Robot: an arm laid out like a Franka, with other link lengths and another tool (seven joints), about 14 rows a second.
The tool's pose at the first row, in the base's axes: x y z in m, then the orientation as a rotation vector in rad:
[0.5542 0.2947 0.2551 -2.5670 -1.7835 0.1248]
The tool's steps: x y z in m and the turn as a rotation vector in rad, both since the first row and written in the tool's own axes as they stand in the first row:
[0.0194 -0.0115 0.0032 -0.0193 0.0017 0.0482]
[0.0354 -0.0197 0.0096 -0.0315 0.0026 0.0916]
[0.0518 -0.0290 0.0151 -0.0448 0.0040 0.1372]
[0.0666 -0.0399 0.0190 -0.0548 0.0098 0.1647]
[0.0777 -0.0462 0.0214 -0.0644 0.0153 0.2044]
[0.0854 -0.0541 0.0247 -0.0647 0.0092 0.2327]
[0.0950 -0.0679 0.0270 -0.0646 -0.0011 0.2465]
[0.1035 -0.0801 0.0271 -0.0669 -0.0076 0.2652]
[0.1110 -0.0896 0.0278 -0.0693 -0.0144 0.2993]
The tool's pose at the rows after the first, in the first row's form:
[0.5499 0.3168 0.2514 2.6176 1.7276 -0.1062]
[0.5474 0.3344 0.2446 2.6450 1.6651 -0.0942]
[0.5439 0.3528 0.2387 2.6721 1.5990 -0.0805]
[0.5386 0.3704 0.2346 2.6888 1.5595 -0.0643]
[0.5364 0.3829 0.2319 2.7138 1.5031 -0.0489]
[0.5314 0.3927 0.2286 2.7303 1.4624 -0.0564]
[0.5217 0.4065 0.2265 2.7343 1.4409 -0.0695]
[0.5132 0.4187 0.2266 2.7418 1.4126 -0.0756]
[0.5069 0.4290 0.2260 2.7588 1.3627 -0.0820]

